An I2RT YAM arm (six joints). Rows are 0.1 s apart.
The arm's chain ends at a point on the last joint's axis. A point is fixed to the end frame.
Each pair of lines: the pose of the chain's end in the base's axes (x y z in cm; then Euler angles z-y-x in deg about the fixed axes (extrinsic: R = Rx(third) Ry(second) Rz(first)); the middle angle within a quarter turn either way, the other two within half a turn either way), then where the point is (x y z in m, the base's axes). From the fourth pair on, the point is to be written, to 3 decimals.
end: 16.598, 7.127, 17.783, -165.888, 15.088, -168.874
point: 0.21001 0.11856 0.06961
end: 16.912, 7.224, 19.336, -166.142, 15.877, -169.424
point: 0.21463 0.11844 0.08528
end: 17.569, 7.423, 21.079, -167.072, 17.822, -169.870
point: 0.22467 0.11952 0.10385
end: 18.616, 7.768, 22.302, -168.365, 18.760, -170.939
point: 0.236 0.121 0.116
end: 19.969, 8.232, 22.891, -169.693, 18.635, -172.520
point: 0.249 0.123 0.120
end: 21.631, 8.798, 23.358, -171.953, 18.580, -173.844
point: 0.265 0.127 0.124
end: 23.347, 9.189, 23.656, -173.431, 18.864, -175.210
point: 0.282 0.128 0.126
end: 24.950, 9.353, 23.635, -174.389, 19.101, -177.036
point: 0.298 0.126 0.125
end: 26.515, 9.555, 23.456, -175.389, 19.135, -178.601
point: 0.313 0.126 0.122
